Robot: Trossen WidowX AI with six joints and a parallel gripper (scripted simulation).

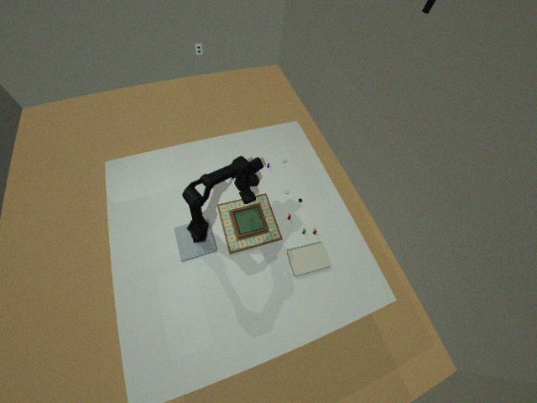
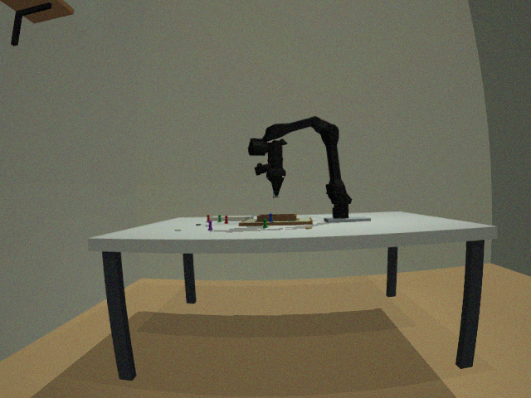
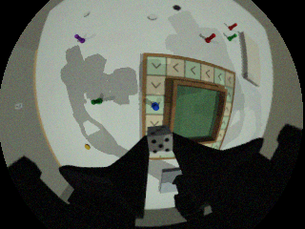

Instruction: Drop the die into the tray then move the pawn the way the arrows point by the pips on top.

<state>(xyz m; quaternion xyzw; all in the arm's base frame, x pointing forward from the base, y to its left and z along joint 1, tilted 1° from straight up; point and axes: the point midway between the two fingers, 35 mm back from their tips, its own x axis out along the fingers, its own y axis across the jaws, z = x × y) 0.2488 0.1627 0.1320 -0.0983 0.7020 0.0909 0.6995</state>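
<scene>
Right now the blue pawn is 20 mm ahead of my gripper tip and 90 mm below it. Also, from my gripper tip: purple pawn (190 mm ahead, 240 mm to the left, 100 mm below); white die (right at my gripper tip); black disc (330 mm ahead, 20 mm to the right, 110 mm below).
</scene>
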